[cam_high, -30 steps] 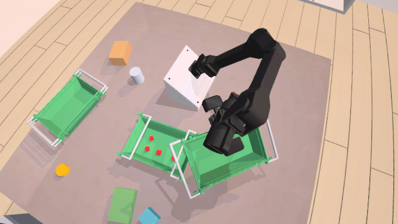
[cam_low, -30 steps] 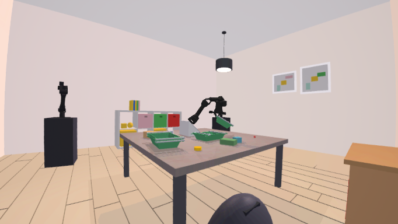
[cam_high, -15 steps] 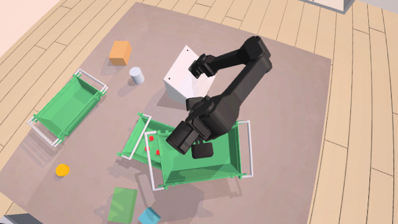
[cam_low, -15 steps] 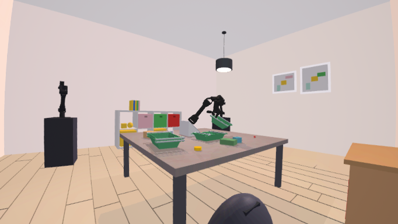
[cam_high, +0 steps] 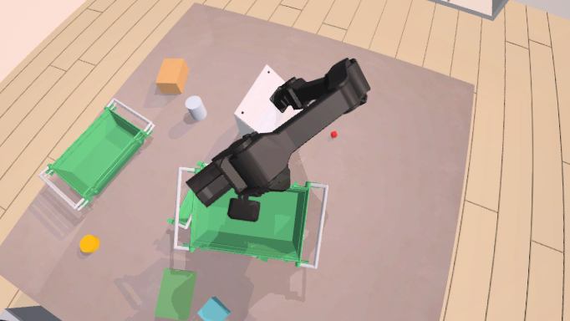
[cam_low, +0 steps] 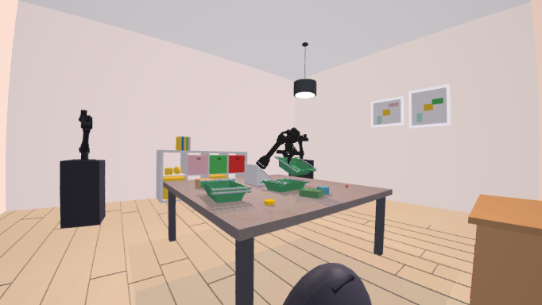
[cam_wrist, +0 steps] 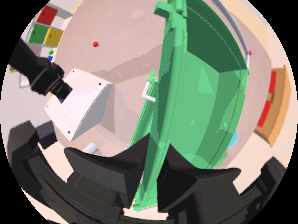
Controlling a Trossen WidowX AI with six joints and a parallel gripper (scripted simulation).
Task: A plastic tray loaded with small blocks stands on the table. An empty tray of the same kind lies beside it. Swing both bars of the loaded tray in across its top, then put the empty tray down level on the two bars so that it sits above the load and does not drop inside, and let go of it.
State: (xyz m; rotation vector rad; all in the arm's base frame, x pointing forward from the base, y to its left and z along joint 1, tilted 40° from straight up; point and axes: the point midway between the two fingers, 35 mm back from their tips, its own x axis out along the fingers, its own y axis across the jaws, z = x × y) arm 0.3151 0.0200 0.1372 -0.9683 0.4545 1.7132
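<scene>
Now: gripper tip 70 mm short of the green tray and 30 mm to the right of it. From my gripper tip the other things lie so: red block (330 mm behind, 170 mm below, 90 mm to the left); blue cube (310 mm ahead, 150 mm below, 50 mm to the left); green block (330 mm ahead, 160 mm below, 70 mm to the right).
</scene>
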